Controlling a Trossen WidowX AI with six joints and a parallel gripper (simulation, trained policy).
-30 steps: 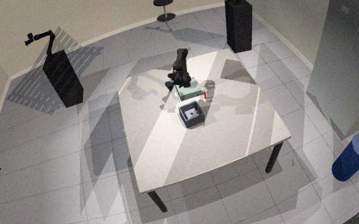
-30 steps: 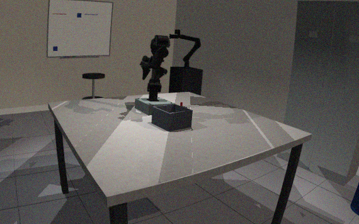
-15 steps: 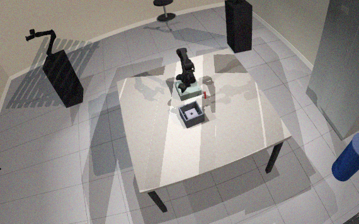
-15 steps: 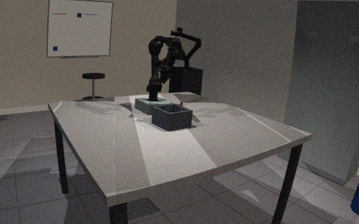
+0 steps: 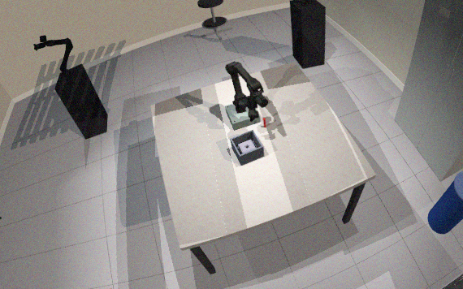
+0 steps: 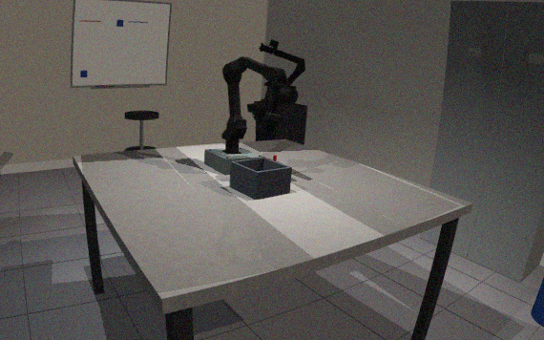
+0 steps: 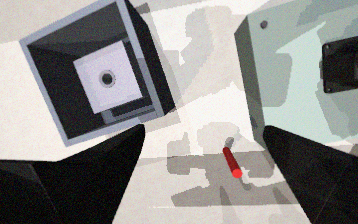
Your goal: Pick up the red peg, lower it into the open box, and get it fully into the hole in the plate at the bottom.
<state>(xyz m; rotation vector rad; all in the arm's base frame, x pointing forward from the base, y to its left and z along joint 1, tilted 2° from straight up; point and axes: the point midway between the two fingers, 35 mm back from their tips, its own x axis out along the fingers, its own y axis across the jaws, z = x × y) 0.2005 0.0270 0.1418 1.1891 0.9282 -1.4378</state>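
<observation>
Right now the red peg is 13 cm below my gripper tip, 10 cm to the left of it and 4 cm behind it. From my gripper tip the other things lie so: dark box 15 cm below, 13 cm ahead, 7 cm to the right.
</observation>
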